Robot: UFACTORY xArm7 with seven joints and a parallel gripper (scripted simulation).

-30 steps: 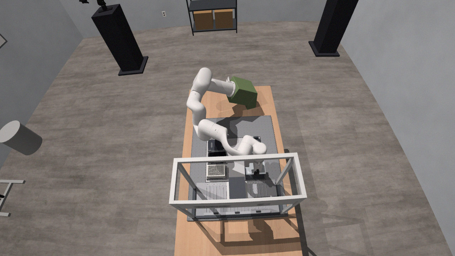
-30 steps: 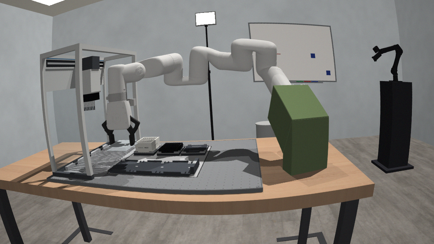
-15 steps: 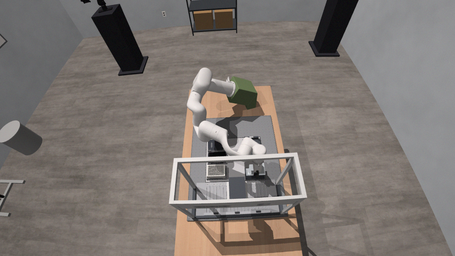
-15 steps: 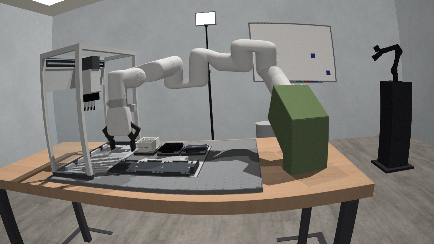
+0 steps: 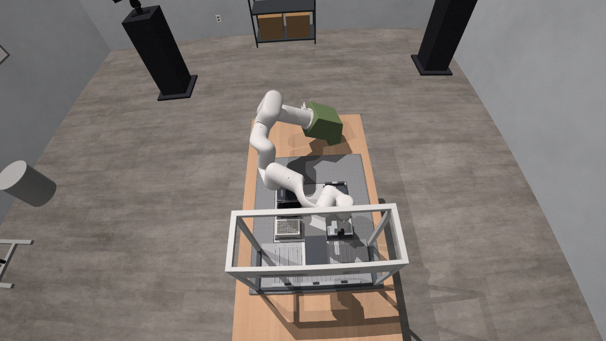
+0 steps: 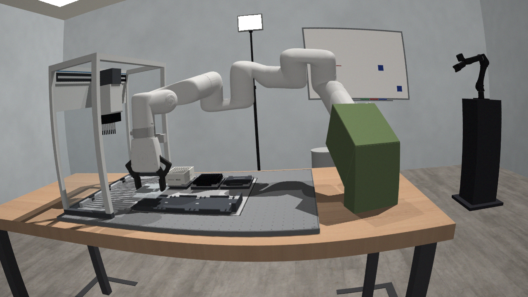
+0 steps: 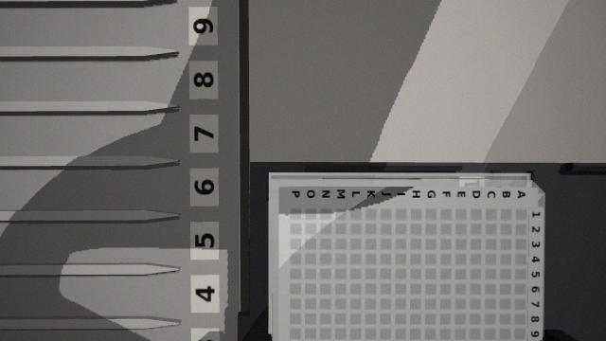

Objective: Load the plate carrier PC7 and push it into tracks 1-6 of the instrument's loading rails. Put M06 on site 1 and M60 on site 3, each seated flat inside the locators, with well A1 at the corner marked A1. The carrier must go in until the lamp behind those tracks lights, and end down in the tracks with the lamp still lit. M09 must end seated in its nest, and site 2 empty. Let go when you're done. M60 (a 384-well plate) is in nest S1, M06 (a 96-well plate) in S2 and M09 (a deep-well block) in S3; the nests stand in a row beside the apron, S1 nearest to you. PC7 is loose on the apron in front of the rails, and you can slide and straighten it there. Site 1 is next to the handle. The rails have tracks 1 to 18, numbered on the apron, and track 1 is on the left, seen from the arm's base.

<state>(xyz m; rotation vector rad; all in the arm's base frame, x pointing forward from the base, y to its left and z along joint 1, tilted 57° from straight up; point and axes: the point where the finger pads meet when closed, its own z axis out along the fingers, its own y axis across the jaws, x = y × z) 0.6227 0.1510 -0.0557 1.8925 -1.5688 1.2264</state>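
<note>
Now: hand 12 cm past the black 96-well plate M06, 26 cm to the left of it and 4 cm above it. The rest, counted from my hand: 384-well plate M60 (1 cm below); white deep-well block M09 (1 cm behind, 27 cm to the right, 3 cm below); dark plate carrier PC7 (11 cm behind, 4 cm below).
</note>
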